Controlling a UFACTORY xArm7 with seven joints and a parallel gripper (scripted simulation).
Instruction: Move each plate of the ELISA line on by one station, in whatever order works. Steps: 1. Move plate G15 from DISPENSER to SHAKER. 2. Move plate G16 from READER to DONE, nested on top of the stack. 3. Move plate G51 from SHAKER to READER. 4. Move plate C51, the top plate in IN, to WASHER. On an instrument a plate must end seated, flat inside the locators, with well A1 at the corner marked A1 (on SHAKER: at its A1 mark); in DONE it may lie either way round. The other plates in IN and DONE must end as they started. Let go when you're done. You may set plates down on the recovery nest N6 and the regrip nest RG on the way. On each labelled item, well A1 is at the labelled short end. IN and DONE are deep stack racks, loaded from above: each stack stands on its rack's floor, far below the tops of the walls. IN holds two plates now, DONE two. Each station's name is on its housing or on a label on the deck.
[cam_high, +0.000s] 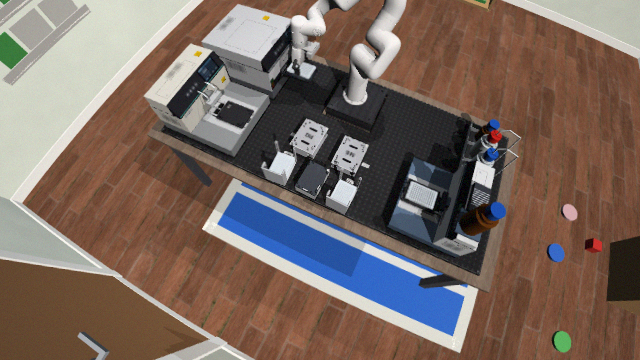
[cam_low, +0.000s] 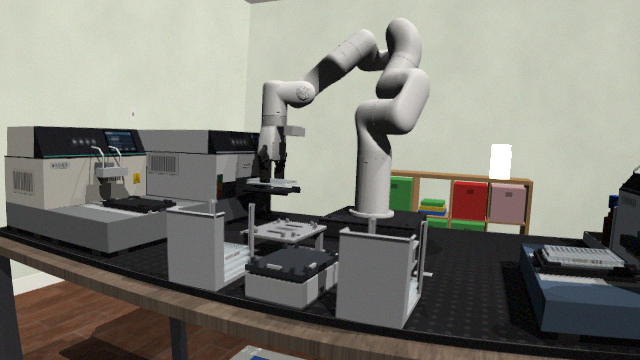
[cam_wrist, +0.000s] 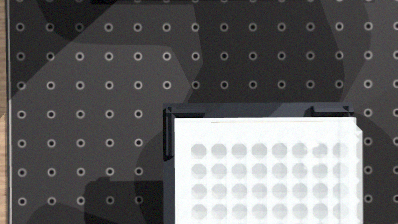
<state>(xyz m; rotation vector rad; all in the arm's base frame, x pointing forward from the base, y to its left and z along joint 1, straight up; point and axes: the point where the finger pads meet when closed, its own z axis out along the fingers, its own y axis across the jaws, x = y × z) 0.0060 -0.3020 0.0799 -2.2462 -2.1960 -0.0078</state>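
My hand is 3 cm above the reader's dark tray. From my hand the other things lie so: washer 36 cm ahead, 43 cm to the right, 4 cm below; washer nest 37 cm ahead, 19 cm to the right, 5 cm below; DONE label 42 cm ahead, 13 cm to the left, 13 cm below.
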